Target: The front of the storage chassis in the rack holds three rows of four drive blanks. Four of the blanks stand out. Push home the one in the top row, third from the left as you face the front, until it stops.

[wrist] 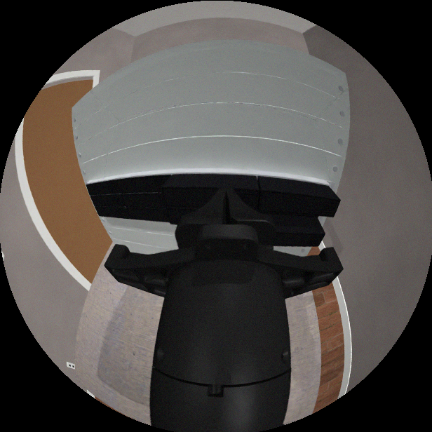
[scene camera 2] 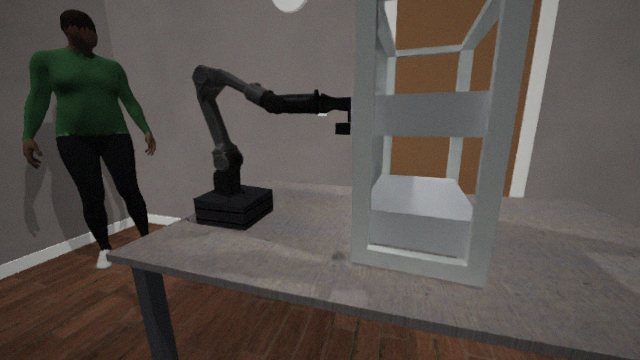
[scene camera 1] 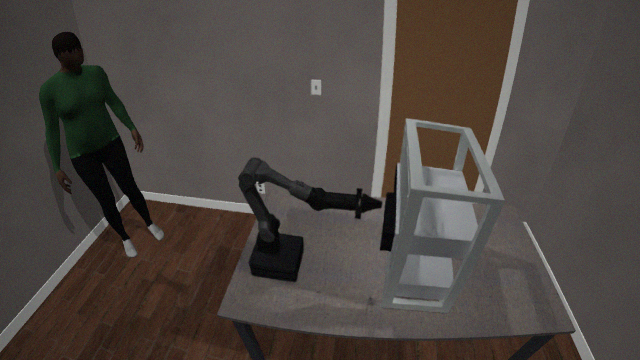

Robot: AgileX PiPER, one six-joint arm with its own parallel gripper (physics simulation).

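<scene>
My gripper (scene camera 1: 380,204) (wrist: 225,197) is shut and empty, pointing level at the black chassis front (scene camera 1: 388,225). In the wrist view the closed fingertips overlap the top-row blank third from the left (wrist: 212,182), which stands out. Scene camera 1 shows a very small gap between tips and front; contact cannot be made out. The top-row fourth blank (wrist: 297,192) (scene camera 2: 342,103) also stands out, right of the tips, and hides them in scene camera 2. A lower blank (wrist: 299,236) (scene camera 2: 342,128) stands out at the right. The first two top-row blanks (wrist: 122,192) sit further back. The gripper hides other lower blanks.
The pale rack (scene camera 1: 411,215) (scene camera 2: 365,150) stands upright on the table (scene camera 1: 340,300) (scene camera 2: 300,270). A pale grey panelled surface (wrist: 215,120) lies above the blanks in the wrist view. A person in a green top (scene camera 1: 82,110) (scene camera 2: 85,95) stands behind the arm's base, off the table.
</scene>
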